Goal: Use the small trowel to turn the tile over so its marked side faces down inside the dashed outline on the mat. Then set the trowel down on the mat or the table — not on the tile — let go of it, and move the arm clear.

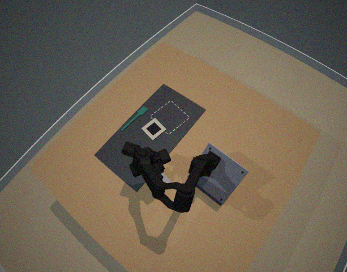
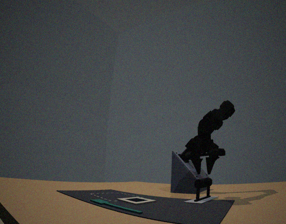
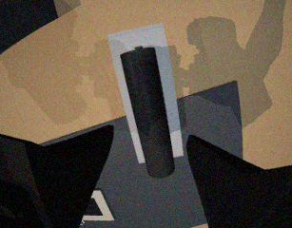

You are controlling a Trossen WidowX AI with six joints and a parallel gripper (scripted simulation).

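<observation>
Now: gripper tip 20 mm past the float tool and 70 mm above it. From my gripper tip the other things lie so: tile (180 mm ahead, 200 mm to the right, 100 mm below); then dark mat (180 mm ahead, 180 mm to the right, 130 mm below).
</observation>
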